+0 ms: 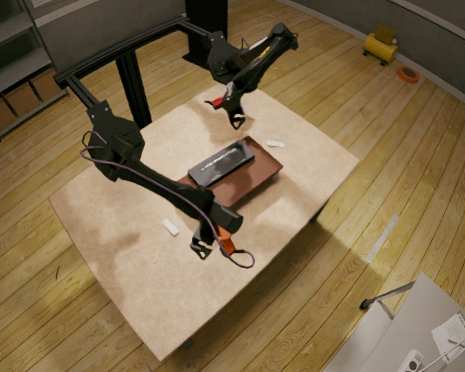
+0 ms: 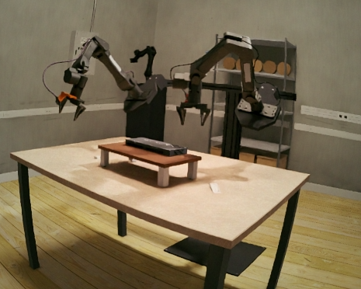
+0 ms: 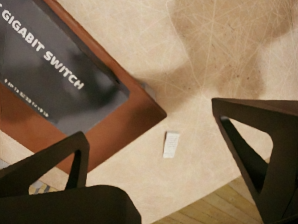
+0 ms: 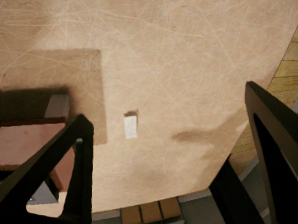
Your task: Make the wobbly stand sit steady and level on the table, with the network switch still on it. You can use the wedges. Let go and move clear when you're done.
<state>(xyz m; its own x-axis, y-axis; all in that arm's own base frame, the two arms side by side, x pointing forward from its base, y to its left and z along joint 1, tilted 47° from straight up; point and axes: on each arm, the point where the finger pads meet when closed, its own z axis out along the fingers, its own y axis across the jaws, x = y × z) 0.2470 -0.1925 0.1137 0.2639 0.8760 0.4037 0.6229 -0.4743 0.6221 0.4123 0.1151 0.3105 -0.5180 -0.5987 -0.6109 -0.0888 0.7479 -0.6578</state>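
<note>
The white wedge is 220 mm below my left hand, 190 mm to the left of it and 130 mm ahead of it. Also, from my left hand: brown stand (180 mm below, 160 mm to the right, 110 mm ahead); network switch (150 mm to the right, 120 mm below, 60 mm ahead).
</note>
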